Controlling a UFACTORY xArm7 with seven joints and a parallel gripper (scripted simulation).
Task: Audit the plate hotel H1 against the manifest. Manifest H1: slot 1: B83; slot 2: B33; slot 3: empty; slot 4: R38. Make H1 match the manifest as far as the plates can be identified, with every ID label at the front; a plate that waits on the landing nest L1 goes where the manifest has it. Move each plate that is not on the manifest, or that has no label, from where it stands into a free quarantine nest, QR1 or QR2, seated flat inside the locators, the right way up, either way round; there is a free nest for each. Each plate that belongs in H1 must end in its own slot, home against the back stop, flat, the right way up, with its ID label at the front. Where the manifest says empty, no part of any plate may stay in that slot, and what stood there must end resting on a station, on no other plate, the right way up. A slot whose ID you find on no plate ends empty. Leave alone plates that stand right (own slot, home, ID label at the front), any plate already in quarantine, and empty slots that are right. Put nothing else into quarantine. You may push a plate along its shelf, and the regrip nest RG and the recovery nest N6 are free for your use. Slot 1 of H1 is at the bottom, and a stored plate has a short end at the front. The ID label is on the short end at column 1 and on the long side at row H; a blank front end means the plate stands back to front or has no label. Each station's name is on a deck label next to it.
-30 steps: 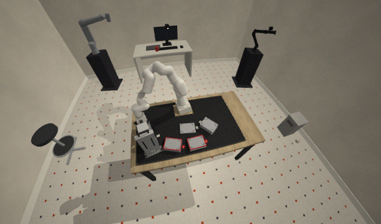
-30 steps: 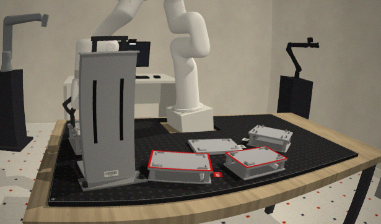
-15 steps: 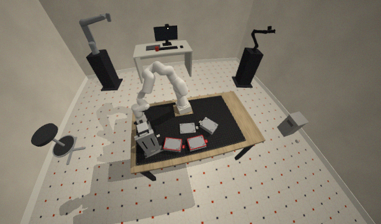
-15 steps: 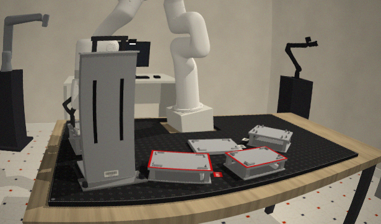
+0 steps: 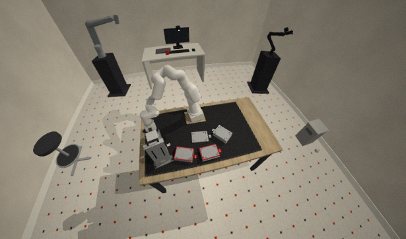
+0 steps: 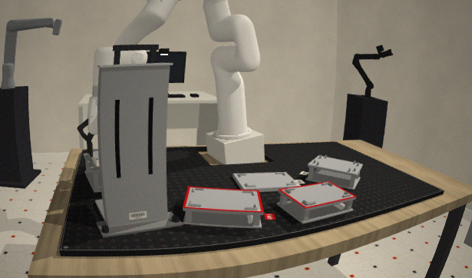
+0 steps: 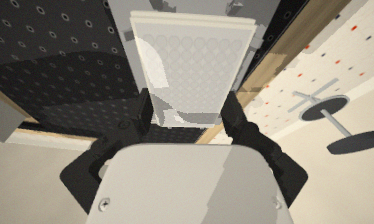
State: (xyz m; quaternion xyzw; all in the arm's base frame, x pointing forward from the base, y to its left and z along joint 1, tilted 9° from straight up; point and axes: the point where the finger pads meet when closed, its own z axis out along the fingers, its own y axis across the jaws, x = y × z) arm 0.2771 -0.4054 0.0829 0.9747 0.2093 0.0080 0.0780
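Now: hand 30 mm above the regrip nest RG and 10 mm short of it. From my hand the other things lie so: black plate (180 mm ahead, 90 mm above, 80 mm to the left); then RG deck label (90 mm behind, 80 mm below, 40 mm to the right); then H1 deck label (150 mm to the left, 90 mm ahead, 80 mm below).
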